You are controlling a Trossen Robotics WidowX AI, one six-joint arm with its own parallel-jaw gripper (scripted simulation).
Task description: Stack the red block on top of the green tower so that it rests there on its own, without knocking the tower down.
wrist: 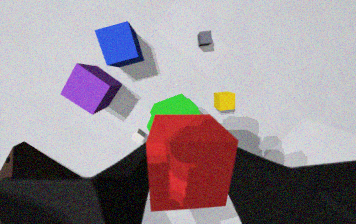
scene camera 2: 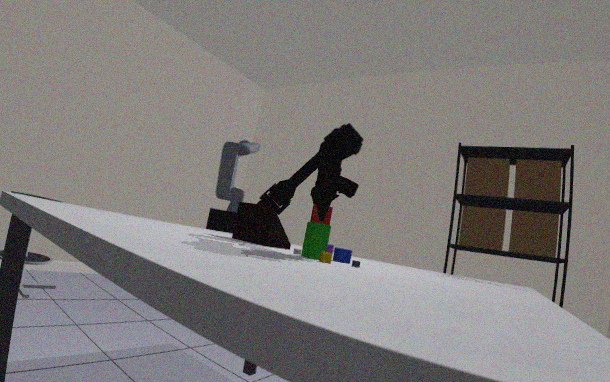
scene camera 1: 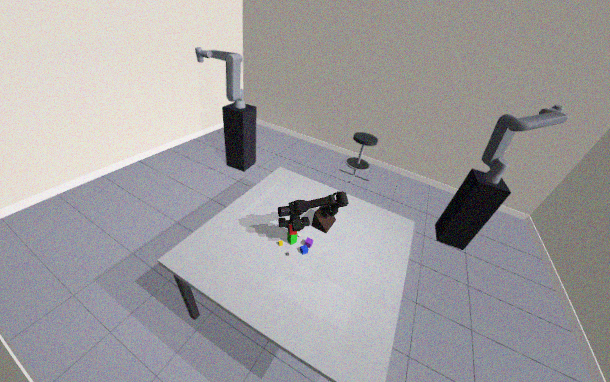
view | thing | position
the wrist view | my gripper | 182, 143
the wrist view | red block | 190, 157
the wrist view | blue cube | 119, 43
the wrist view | purple cube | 90, 87
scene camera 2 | my gripper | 319, 221
